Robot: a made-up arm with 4 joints. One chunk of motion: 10 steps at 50 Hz.
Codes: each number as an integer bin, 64 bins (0 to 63) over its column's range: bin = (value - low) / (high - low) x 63, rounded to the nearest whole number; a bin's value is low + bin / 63 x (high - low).
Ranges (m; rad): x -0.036..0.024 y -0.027..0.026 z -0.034..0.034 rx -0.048..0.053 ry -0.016..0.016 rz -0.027..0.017
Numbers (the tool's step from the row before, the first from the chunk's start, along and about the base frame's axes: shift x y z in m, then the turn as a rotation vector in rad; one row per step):
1: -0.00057 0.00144 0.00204 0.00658 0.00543 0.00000
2: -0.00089 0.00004 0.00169 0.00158 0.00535 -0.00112
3: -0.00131 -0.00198 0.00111 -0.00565 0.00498 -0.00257
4: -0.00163 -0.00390 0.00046 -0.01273 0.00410 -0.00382
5: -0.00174 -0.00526 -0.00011 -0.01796 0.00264 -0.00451
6: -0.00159 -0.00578 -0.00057 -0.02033 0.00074 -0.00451
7: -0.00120 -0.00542 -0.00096 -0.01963 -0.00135 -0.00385
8: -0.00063 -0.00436 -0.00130 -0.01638 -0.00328 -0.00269
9: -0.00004 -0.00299 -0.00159 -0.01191 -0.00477 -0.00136
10: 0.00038 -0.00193 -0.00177 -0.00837 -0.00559 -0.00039
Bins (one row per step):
1: 37 34 33 34 42 39
2: 37 32 33 31 42 37
3: 36 30 33 26 41 35
4: 36 27 32 22 40 33
5: 36 26 31 19 37 32
6: 36 25 31 17 33 32
7: 37 26 31 18 29 33
8: 37 27 30 20 25 35
9: 38 29 30 23 22 37
10: 38 30 30 25 20 38

